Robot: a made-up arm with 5 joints.
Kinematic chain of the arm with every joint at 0, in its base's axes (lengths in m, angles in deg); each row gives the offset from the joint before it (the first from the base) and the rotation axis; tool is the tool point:
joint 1: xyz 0 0 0.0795 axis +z
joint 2: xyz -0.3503 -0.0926 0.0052 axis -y
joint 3: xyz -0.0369 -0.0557 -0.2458 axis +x
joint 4: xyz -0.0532 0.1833 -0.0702 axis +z
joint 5: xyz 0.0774 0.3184 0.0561 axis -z
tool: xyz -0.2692 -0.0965 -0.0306
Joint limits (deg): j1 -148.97..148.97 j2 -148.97..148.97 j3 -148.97..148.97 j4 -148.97..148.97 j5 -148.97..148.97
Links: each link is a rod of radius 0.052 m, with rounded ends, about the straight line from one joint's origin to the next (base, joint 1, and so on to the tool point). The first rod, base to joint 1, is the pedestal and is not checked.
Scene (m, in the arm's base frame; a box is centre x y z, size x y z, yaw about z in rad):
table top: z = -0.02
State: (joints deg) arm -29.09 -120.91 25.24 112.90 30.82
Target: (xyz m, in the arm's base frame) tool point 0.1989 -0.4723 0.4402
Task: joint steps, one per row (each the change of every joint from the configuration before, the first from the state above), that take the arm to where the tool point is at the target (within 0.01 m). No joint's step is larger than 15 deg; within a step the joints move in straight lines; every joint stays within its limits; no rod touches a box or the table.
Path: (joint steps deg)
1: 13.69 -4.68 -5.30 4.80 3.85
2: 13.69 -4.67 -5.29 4.80 3.86
3: 13.69 -4.68 -5.30 4.79 3.85
4: 13.70 -4.68 -5.30 4.80 3.85
5: 13.69 -4.67 -5.29 4.80 3.86
6: 13.69 -4.68 -5.30 4.80 3.85

